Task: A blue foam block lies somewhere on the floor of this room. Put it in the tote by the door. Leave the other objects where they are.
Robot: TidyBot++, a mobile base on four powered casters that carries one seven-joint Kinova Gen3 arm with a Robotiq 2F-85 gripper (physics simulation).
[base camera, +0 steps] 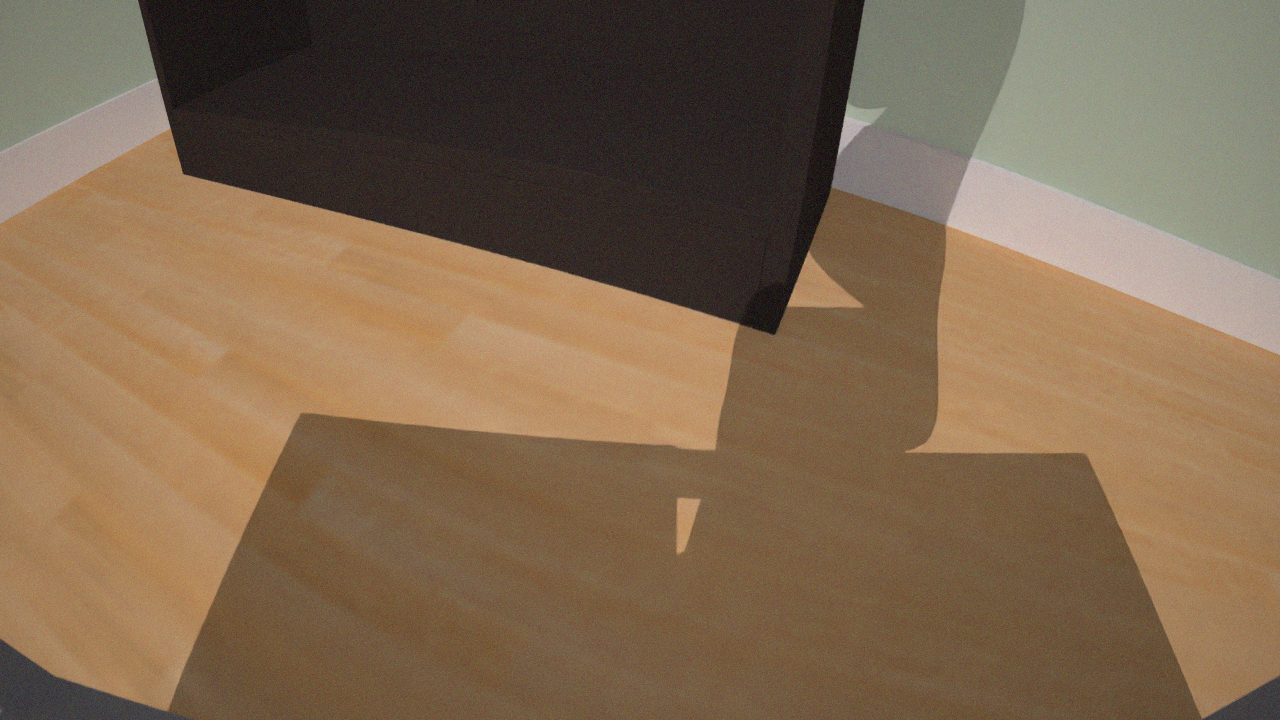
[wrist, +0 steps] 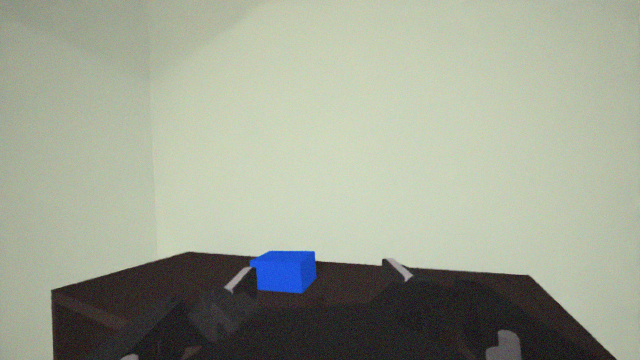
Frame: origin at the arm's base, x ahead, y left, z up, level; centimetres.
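Seen in the pictures: gripper, fingertip midpoint: [wrist: 319, 277].
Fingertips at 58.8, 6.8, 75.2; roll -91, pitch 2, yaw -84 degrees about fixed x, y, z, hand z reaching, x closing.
Note:
A point is followed by its place in that frame, as x, y, z.
A blue block [wrist: 285, 272] @(77.1, 14.6, 69.3) rests on the top board of a dark brown shelf unit in the wrist view. My gripper [wrist: 319, 277] @(58.8, 6.8, 75.2) is open, with its two fingertips spread wide. The block shows beyond the fingers, left of the middle between them, and its left side is partly hidden by the left fingertip. Whether the fingers reach over the block's height cannot be told. The gripper does not show in the base camera view. The tote and the door do not show in either view.
The dark shelf unit [base camera: 483, 210] @(62.4, 13.6, -35.4) [wrist: 465, 277] stands on the wooden floor [base camera: 402, 340] @(49.6, 17.8, -39.6) in front of my base, near a room corner. Green walls [base camera: 1154, 116] @(70.0, -54.5, -18.4) [wrist: 350, 125] @(91.5, 1.9, 94.8) with a white baseboard [base camera: 1100, 237] @(69.1, -53.1, -34.0) rise behind it. The robot's shadow falls on the floor and wall.

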